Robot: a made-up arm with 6 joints.
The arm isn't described. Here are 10 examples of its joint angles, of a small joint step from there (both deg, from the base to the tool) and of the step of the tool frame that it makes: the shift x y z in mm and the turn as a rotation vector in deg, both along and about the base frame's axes.
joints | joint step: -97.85 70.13 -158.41 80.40 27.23 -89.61 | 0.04 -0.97 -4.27 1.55 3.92 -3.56
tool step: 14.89 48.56 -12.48 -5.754 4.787 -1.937
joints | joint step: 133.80 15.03 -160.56 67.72 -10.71 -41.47 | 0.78 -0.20 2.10 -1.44 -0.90 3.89
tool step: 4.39 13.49 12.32 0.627 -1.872 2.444
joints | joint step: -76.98 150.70 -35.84 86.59 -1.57 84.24 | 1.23 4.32 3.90 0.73 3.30 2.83
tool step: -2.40 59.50 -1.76 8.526 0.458 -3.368
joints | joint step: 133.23 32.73 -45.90 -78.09 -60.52 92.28 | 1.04 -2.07 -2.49 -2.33 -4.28 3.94
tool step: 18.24 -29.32 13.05 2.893 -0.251 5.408
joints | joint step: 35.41 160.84 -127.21 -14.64 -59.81 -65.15 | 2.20 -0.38 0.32 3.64 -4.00 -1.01
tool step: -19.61 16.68 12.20 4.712 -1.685 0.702
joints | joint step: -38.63 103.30 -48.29 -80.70 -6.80 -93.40 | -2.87 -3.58 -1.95 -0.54 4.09 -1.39
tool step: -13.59 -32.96 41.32 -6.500 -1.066 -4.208
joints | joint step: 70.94 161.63 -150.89 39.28 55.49 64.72 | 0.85 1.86 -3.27 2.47 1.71 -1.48
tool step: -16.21 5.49 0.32 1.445 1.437 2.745
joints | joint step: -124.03 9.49 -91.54 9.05 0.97 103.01 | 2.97 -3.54 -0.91 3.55 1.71 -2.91
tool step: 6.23 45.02 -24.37 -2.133 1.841 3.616
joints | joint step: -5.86 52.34 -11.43 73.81 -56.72 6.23 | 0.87 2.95 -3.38 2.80 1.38 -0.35
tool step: 19.44 1.78 5.98 2.857 -0.067 0.374
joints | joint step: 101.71 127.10 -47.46 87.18 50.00 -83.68 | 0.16 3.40 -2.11 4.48 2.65 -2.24
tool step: -7.54 10.90 -12.76 -0.263 3.379 -2.141
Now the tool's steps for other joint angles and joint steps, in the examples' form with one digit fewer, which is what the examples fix.
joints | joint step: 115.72 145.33 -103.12 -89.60 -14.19 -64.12 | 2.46 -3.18 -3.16 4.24 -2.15 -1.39
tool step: -40.9 -2.2 69.1 4.43 6.29 2.60
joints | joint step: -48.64 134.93 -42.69 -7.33 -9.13 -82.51 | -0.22 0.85 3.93 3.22 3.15 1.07
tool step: -32.3 32.2 -9.9 5.86 5.34 -4.50
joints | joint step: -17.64 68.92 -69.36 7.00 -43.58 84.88 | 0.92 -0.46 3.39 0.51 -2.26 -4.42
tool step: 2.6 3.9 -20.4 -1.97 1.74 -2.62
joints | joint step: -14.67 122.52 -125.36 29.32 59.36 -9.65 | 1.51 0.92 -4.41 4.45 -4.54 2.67
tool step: 14.9 19.7 34.0 4.85 -7.57 -1.74
